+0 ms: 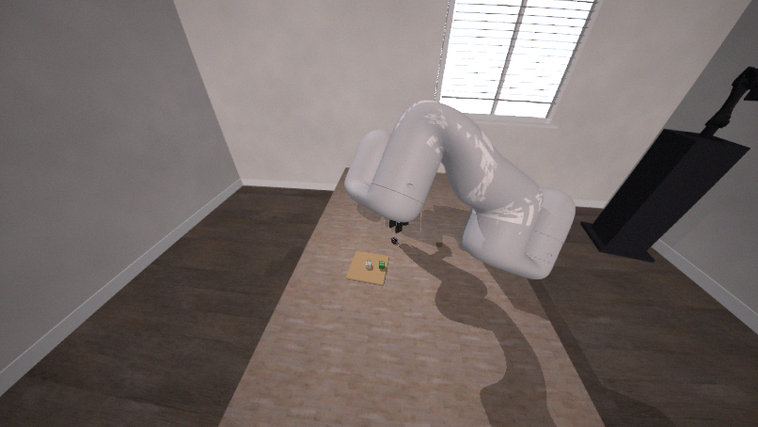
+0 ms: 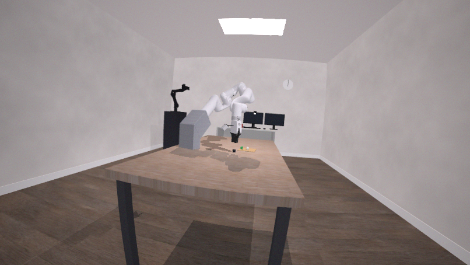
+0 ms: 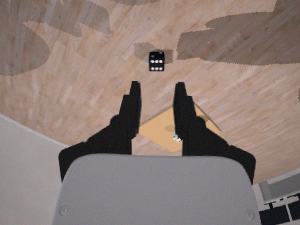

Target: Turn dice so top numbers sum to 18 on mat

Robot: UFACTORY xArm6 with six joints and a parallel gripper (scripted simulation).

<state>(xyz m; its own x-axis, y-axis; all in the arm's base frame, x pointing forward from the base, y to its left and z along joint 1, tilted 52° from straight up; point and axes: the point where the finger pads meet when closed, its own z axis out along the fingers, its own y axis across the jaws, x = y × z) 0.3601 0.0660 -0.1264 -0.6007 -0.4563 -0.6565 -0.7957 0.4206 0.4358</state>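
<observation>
Now: hand 90 mm above the black die. The rest, counted from my hand: mat: 60 mm ahead, 160 mm to the left, 90 mm below; then white die: 60 mm ahead, 160 mm to the left, 80 mm below; then green die: 10 mm ahead, 150 mm to the left, 80 mm below.
</observation>
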